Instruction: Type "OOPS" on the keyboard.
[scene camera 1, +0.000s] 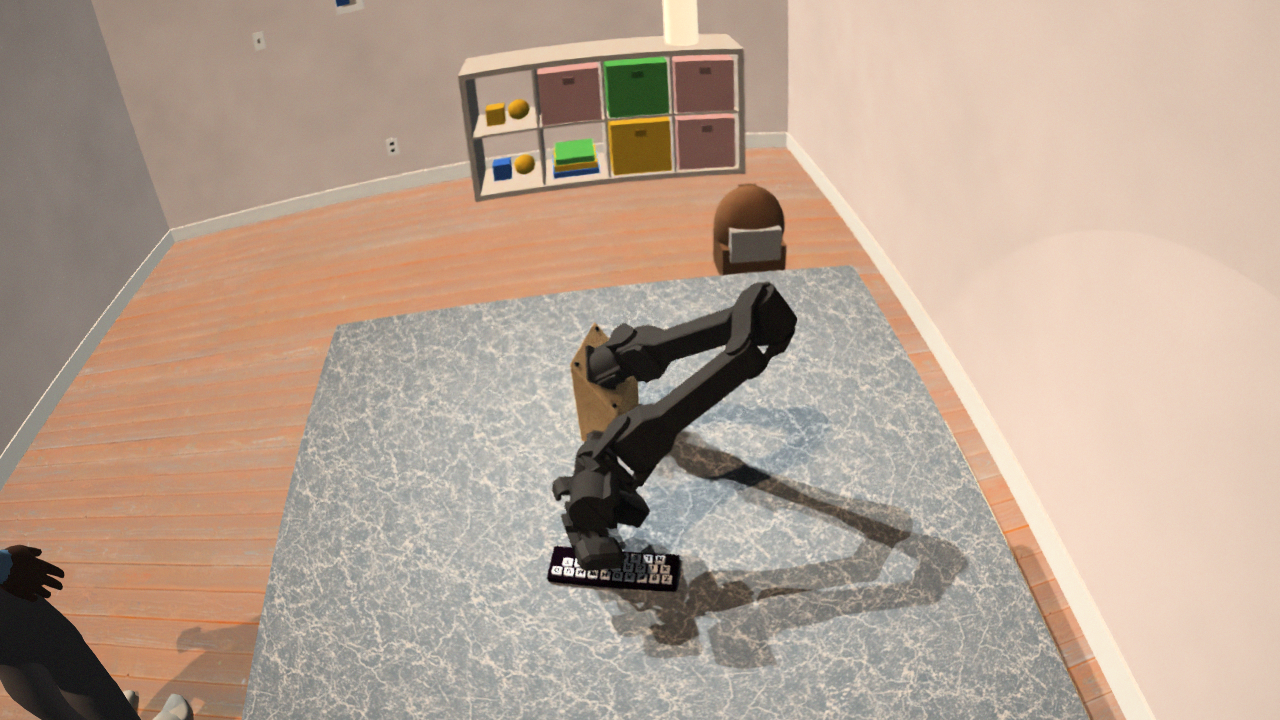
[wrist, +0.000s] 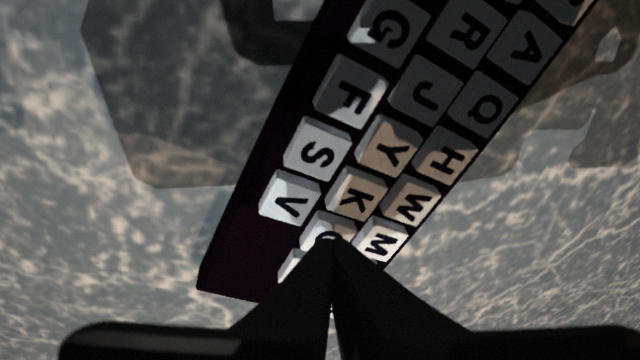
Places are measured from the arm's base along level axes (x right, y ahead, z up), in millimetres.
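Pixels of known places: gripper, fingertip midpoint: (scene camera 1: 579, 560) (wrist: 330, 251); arm's base at its link origin: (scene camera 1: 599, 368).
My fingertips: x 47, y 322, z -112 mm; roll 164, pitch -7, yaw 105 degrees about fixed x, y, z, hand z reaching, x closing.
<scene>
Ahead of a thing's pixels: the offset from my fingertips to its top centre. Level surfaces: height alone.
The black keyboard (scene camera 1: 664, 584) (wrist: 240, 250) with pale letter keys lies on the marbled surface. My gripper (scene camera 1: 601, 560) (wrist: 330, 251) is shut and empty, pointing down over the keyboard's left part in the scene view. In the wrist view its tips cover most of a key {dx +1, dy +1, dz -6 mm} (wrist: 314, 233) between the K key {dx -18, dy +4, dz -6 mm} (wrist: 356, 197) and a partly hidden key {dx +20, dy -2, dz -6 mm} (wrist: 289, 265); a curved black stroke shows at the tips. Whether the key is pressed cannot be told. The S key {dx -30, dy -13, dz -6 mm} (wrist: 317, 152) is uncovered. The P key's letter cannot be read in the wrist view.
The arm's wooden base plate (scene camera 1: 601, 407) stands behind the keyboard on the marbled mat {dz -24 mm} (scene camera 1: 402, 447). A person's arm and legs (scene camera 1: 53, 658) show at the lower left. A brown rounded object (scene camera 1: 748, 214) and a cube shelf (scene camera 1: 604, 51) are at the back. Arm shadows cross the keyboard.
</scene>
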